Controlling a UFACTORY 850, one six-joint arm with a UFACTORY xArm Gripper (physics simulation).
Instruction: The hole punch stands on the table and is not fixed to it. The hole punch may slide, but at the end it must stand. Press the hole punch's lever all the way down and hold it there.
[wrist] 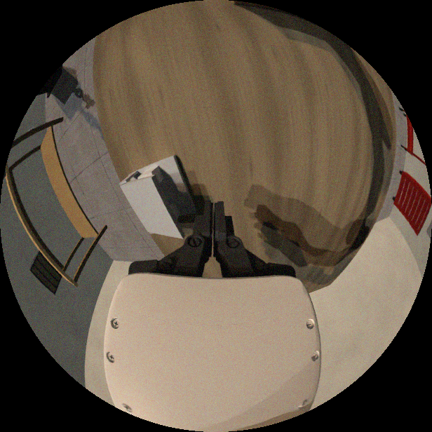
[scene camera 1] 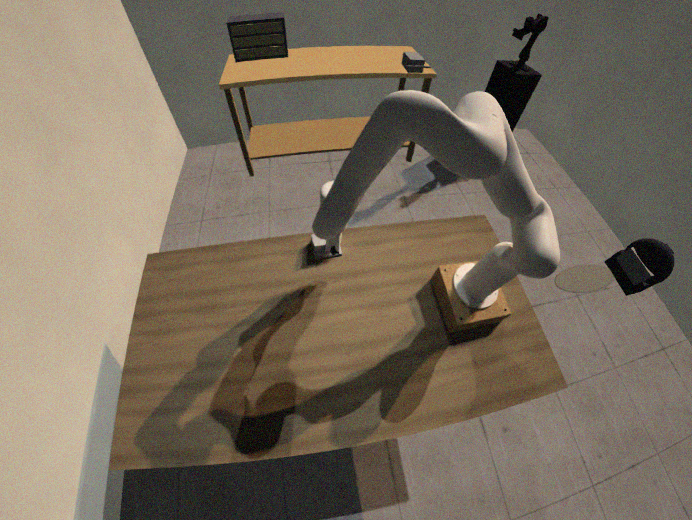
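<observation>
The hole punch (scene camera 1: 319,244) (wrist: 151,209), a small box-like thing with a light grey top and a darker side, stands upright near the table's far edge in the scene view. In the wrist view it is left of the fingers, its near corner close to them. My gripper (wrist: 212,213) is shut with its black fingertips together and nothing between them. In the scene view the arm's end is right above and behind the punch, and the fingertips are hard to make out. Whether they touch the punch, and how far its lever is down, I cannot tell.
The wooden table (scene camera 1: 234,313) (wrist: 225,100) carries the arm's base block (scene camera 1: 447,290) at the right. A pale wall (scene camera 1: 67,195) rises at the left. Beyond the far edge stands a workbench (scene camera 1: 335,61) with a dark drawer box (scene camera 1: 258,38) on it.
</observation>
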